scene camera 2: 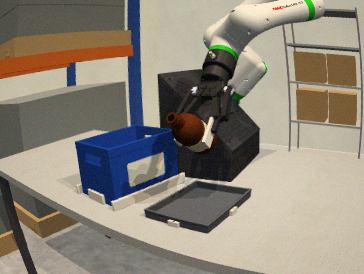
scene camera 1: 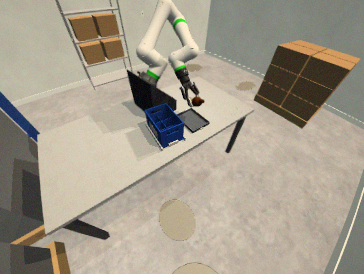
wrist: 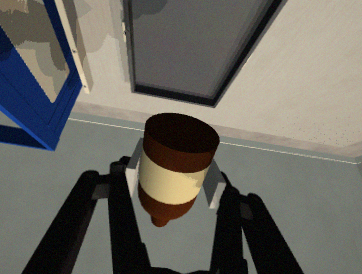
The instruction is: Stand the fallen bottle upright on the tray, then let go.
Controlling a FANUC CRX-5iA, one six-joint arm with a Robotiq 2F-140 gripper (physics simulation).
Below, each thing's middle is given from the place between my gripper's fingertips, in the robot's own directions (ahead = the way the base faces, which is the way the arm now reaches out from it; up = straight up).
The brown bottle (scene camera 2: 187, 129) is 3 cm above my hand.
